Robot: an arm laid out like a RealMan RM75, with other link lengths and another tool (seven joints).
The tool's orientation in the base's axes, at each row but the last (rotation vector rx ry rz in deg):
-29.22, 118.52, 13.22
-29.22, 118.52, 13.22
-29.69, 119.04, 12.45
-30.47, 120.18, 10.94
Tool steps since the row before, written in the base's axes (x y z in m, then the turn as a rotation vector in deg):
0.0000, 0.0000, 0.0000, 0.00, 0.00, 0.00
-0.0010, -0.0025, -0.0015, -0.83, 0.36, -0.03
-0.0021, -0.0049, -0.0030, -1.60, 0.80, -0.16
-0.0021, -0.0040, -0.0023, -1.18, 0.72, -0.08
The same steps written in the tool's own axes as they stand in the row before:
0.0000, 0.0000, 0.0000, 0.00, 0.00, 0.00
0.0024, -0.0017, -0.0009, 0.31, 0.69, -0.50
0.0048, -0.0033, -0.0017, 0.65, 1.43, -0.86
0.0041, -0.0025, -0.0017, 0.41, 1.17, -0.61

